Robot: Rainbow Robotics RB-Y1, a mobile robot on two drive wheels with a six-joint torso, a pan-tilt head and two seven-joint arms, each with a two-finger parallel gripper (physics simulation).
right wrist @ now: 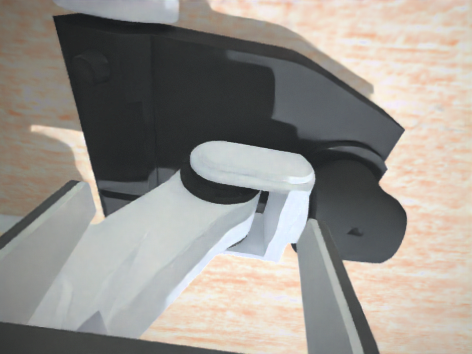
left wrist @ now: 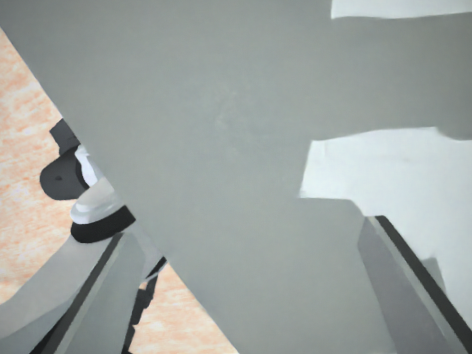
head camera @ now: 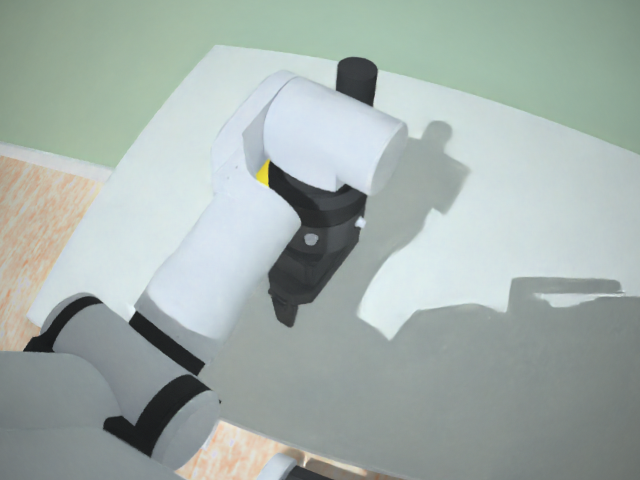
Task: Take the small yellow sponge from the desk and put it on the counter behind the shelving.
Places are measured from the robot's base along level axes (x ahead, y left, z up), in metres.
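Pixels of known places: left gripper, fingertip midpoint: [left wrist: 246, 238] [head camera: 312, 286]; right gripper, fingertip midpoint: [right wrist: 200, 214].
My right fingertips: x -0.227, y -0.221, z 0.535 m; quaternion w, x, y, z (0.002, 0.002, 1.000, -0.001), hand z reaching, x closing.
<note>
Behind a point stands the place of what it marks.
A small part of the yellow sponge [head camera: 264, 174] @(x 0.380, y 0.379, z 0.766 m) shows in the head view, between the white wrist link and the black wrist of my left arm. The rest of it is hidden behind the arm. The sponge does not show in the wrist views. The desk [head camera: 155, 170] @(x 0.350, y 0.600, z 0.721 m) [left wrist: 225, 100] @(x 0.168, y 0.225, z 0.721 m) is pale, with a grey shadow over much of it. My left gripper [head camera: 287, 316] [left wrist: 246, 238] @(x 0.181, y 0.197, z 0.859 m) is open and empty, pointing down above the shadowed desk top, lower in the head picture than the sponge. My right gripper [right wrist: 200, 214] @(x -0.227, y -0.221, z 0.535 m) is open and empty. The counter and the shelving do not show.
The desk's near edge runs along the bottom of the head view, with light wood-patterned floor [head camera: 242, 444] @(x 0.093, y 0.409, z 0.001 m) [left wrist: 25, 100] @(x -0.733, y 0.261, z 0.001 m) [right wrist: 430, 125] @(x -0.728, y -0.108, z 0.001 m) beyond it. A green surface [head camera: 465, 41] @(x 0.823, y 0.165, z 0.829 m) lies past the far edge. The robot's dark base [right wrist: 215, 90] @(x -0.189, y -0.156, z 0.169 m) shows below my right gripper.
</note>
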